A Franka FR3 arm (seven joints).
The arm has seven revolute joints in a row. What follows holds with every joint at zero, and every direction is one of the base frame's. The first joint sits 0.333 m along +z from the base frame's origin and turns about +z. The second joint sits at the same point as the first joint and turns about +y. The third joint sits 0.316 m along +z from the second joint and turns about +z. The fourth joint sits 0.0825 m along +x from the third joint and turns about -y. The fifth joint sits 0.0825 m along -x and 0.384 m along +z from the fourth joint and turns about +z. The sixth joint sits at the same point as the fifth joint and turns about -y. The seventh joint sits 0.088 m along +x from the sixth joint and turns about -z. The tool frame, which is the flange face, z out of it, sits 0.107 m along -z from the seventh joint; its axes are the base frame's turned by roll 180, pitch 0 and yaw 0 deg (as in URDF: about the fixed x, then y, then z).
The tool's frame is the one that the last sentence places.
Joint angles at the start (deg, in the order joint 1, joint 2, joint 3, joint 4, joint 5, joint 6, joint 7):
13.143 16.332 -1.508 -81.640 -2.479 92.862 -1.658
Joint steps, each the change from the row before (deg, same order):
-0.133 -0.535 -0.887 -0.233 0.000 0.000 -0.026
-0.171 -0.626 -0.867 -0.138 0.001 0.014 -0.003
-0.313 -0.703 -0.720 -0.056 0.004 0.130 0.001
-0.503 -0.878 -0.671 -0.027 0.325 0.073 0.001
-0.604 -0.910 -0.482 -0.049 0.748 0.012 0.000
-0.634 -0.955 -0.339 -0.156 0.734 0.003 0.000
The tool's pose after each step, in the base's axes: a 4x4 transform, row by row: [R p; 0 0 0 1], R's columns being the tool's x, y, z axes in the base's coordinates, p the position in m. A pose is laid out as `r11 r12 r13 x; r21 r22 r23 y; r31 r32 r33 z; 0 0 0 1`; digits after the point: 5 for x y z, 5 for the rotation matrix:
0.97289 0.21983 -0.07188 0.62501; 0.21501 -0.97416 -0.06908 0.11594; -0.08521 0.05175 -0.99502 0.53140; 0 0 0 1
0.97727 0.20221 -0.06373 0.62447; 0.19777 -0.97777 -0.06973 0.10523; -0.07641 0.05555 -0.99553 0.53733; 0 0 0 1
0.98155 0.18426 -0.05106 0.62376; 0.18060 -0.98114 -0.06889 0.09437; -0.06279 0.05839 -0.99632 0.54492; 0 0 0 1
0.98593 0.16303 -0.03688 0.62219; 0.16058 -0.98509 -0.06181 0.08231; -0.04640 0.05502 -0.99741 0.55452; 0 0 0 1
0.98947 0.14269 -0.02424 0.61983; 0.14144 -0.98883 -0.04704 0.07168; -0.03068 0.04312 -0.99860 0.56407; 0 0 0 1
0.99214 0.12452 -0.01232 0.61677; 0.12407 -0.99175 -0.03231 0.06205; -0.01624 0.03053 -0.99940 0.57312; 0 0 0 1

